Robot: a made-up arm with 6 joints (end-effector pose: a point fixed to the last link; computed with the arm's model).
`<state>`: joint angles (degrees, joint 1 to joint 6).
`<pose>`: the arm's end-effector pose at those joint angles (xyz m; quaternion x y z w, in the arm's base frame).
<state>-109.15 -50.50 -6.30 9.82 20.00 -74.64</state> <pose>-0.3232 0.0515 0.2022 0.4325 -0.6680 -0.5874 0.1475</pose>
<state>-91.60 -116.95 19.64 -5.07 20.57 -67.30</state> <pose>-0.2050 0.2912 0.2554 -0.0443 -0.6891 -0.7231 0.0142</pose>
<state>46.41 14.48 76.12 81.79 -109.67 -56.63</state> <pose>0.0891 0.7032 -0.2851 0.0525 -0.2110 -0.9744 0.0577</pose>
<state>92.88 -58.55 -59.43 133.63 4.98 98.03</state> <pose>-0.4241 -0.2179 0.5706 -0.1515 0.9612 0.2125 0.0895</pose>
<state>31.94 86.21 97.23 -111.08 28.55 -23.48</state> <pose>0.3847 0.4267 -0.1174 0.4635 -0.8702 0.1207 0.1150</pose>
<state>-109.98 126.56 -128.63 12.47 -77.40 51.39</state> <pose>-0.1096 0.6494 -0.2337 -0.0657 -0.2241 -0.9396 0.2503</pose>
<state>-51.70 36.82 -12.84 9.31 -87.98 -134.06</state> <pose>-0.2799 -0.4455 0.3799 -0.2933 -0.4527 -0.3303 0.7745</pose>
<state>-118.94 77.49 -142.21 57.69 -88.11 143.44</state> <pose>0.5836 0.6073 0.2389 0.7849 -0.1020 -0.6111 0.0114</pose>
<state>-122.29 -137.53 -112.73 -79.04 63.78 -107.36</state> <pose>-0.4053 0.0919 0.1976 -0.5726 -0.4613 0.3931 0.5521</pose>
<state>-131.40 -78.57 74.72 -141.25 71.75 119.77</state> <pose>-0.4354 -0.4788 0.3488 -0.0146 -0.6395 -0.7670 0.0503</pose>
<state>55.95 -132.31 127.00 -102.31 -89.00 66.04</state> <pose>-0.3559 0.5614 -0.3637 0.6349 -0.0153 -0.7073 0.3104</pose>
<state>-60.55 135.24 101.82 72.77 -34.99 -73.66</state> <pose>-0.2480 0.5776 0.4353 -0.5201 0.0362 -0.3178 0.7920</pose>
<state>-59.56 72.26 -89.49 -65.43 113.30 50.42</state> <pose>0.2851 0.2350 0.0281 -0.4033 -0.5322 0.7440 0.0262</pose>
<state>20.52 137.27 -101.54 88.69 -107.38 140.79</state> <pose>-0.0129 -0.6374 -0.4854 -0.0045 0.0495 0.0335 0.9982</pose>
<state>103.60 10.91 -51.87 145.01 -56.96 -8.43</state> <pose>-0.3842 0.5744 0.3161 0.1142 0.4000 -0.6803 0.6035</pose>
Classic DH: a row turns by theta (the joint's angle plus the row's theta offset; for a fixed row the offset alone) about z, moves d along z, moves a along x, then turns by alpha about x. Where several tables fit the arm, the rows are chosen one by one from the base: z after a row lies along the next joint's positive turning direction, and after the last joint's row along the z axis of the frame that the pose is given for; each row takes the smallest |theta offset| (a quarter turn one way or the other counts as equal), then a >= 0, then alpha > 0; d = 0 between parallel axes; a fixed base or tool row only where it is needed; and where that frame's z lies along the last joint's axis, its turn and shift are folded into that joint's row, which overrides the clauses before.
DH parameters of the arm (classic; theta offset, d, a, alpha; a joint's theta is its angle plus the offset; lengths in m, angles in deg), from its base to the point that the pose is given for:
base (fixed): -90 0.1433 0 90
joint 1: -90 0.1354 0.0907 90
joint 2: -90 0.1347 0.1103 -90
joint 3: 90 -0.3164 0.0198 90
joint 4: 0 -0.4112 -0.0726 90
joint 5: -90 -0.0356 0.0699 90
joint 6: 0 -0.2067 0.0542 -90
tool (fixed): 180 -0.2187 0 0

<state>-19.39 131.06 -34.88 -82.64 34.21 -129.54</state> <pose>0.1682 0.1472 -0.0924 0.8453 -0.0341 0.2256 0.4832</pose>
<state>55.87 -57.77 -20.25 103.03 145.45 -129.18</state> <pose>-0.7698 -0.0384 0.2944 -0.9040 -0.1053 -0.2737 0.3111</pose>
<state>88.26 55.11 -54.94 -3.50 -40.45 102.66</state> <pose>-0.0463 0.4252 0.5938 -0.1985 0.7698 -0.5976 0.1046</pose>
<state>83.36 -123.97 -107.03 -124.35 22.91 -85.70</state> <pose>-0.6225 -0.1353 0.1611 0.1524 -0.0933 -0.1638 0.9702</pose>
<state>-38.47 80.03 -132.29 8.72 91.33 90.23</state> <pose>0.2355 0.3904 -0.1166 0.0298 0.6522 -0.7557 0.0510</pose>
